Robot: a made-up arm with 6 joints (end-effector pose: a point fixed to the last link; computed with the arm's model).
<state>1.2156 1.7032 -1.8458 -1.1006 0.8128 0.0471</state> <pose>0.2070 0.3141 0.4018 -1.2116 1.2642 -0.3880</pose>
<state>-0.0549 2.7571 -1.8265 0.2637 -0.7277 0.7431</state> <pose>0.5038 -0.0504 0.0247 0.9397 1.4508 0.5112</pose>
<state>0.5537 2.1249 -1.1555 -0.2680 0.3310 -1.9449</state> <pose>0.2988 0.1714 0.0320 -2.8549 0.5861 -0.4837</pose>
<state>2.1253 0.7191 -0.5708 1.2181 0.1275 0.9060</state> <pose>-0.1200 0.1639 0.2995 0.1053 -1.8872 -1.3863</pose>
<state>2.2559 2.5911 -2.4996 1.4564 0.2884 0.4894</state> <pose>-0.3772 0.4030 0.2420 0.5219 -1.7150 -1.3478</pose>
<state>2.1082 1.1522 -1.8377 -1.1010 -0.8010 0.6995</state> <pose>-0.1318 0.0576 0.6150 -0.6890 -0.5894 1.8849</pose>
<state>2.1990 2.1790 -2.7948 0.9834 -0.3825 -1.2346</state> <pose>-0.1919 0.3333 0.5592 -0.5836 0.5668 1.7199</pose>
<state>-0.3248 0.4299 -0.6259 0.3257 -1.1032 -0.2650</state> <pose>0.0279 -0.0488 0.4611 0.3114 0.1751 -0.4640</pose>
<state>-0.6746 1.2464 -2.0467 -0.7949 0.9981 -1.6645</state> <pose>0.0964 -0.1777 0.5475 0.8013 -1.8597 2.1005</pose>
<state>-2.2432 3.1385 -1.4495 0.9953 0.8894 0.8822</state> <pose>-0.0435 -0.1916 -0.1925 -2.2366 1.2096 -1.1312</pose>
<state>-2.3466 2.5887 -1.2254 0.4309 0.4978 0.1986</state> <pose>-0.1679 -0.2085 -0.1022 3.0514 0.2999 0.3908</pose>
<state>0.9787 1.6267 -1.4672 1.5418 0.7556 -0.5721</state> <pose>0.1254 0.3473 0.3523 -0.7395 1.9976 1.9458</pose>
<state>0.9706 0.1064 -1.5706 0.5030 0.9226 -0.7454</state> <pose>-0.1205 -0.0870 0.4892 -0.8554 0.4351 0.6772</pose>
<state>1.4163 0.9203 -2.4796 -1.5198 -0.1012 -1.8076</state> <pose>-0.0371 -0.1529 0.6810 0.1508 -0.0144 -1.9119</pose>
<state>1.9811 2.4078 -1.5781 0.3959 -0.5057 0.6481</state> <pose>-0.1708 0.4539 0.0956 -0.9441 2.1161 1.7348</pose>
